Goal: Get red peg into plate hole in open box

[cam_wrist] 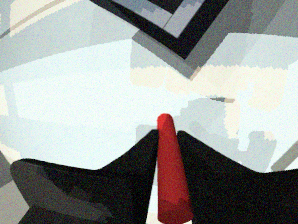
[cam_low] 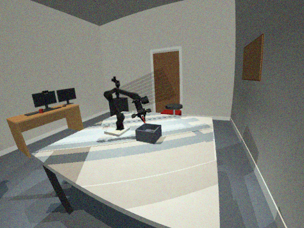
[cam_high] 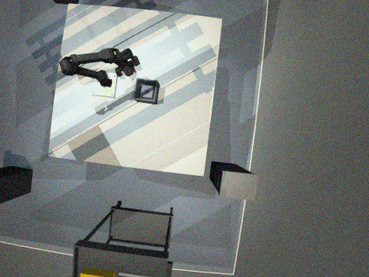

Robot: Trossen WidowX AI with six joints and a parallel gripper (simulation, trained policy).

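Right now my gripper tip is 13 cm to the left of the grey plate, 11 cm short of it and 4 cm above it. Round my gripper tip: red peg 1 cm behind, 1 cm above; dark box 13 cm to the right, 11 cm ahead, 6 cm below.
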